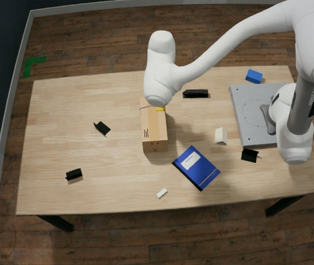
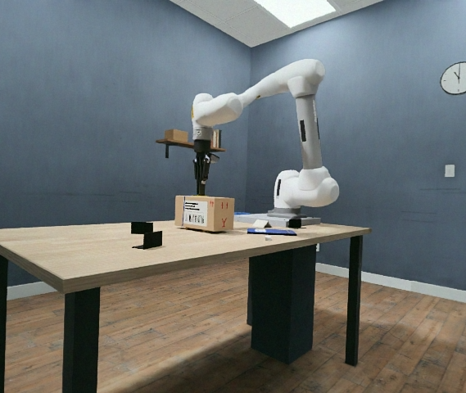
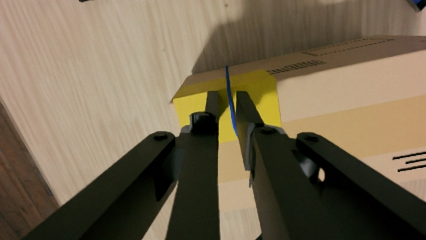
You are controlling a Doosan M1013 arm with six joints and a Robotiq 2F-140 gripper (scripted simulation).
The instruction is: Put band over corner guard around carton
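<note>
My gripper is now 50 mm above the yellow corner guard. From my hand the other things lie so: brown carton 50 mm ahead, 80 mm to the left, 100 mm below; blue cube 580 mm behind, 210 mm to the right, 160 mm below; white piece 50 mm ahead, 410 mm to the left, 180 mm below.
</note>
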